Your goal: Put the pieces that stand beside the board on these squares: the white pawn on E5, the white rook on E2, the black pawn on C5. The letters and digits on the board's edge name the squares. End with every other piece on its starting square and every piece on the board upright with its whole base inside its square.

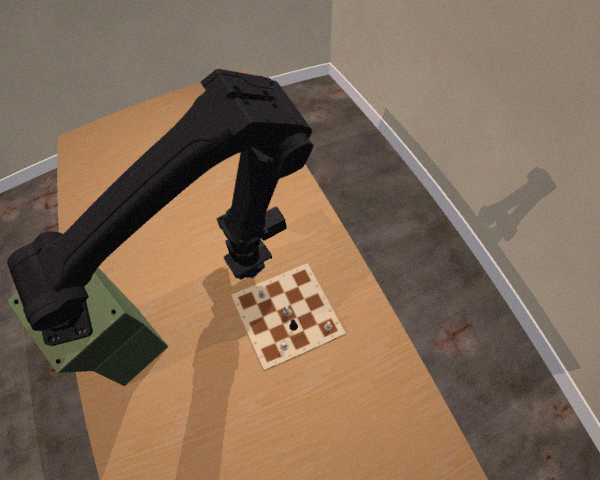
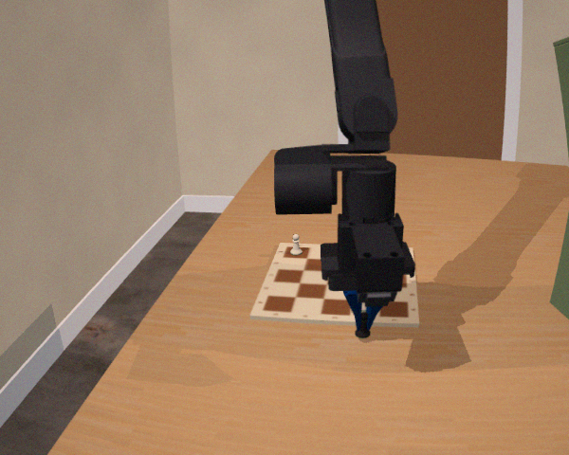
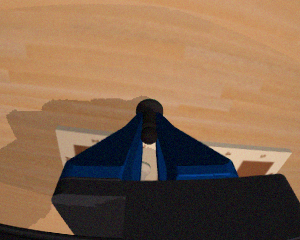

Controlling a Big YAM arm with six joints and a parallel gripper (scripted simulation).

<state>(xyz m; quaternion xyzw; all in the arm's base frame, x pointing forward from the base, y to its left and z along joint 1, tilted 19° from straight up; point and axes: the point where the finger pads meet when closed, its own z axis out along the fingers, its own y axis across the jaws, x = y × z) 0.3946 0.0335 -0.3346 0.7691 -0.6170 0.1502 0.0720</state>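
My gripper is now 13 cm to the left of the tall white piece and 5 cm short of it. Also, from my hand: tall black piece 17 cm to the right, 5 cm ahead; black pawn right at my hand; chessboard 13 cm to the right, 4 cm ahead, 2 cm below.
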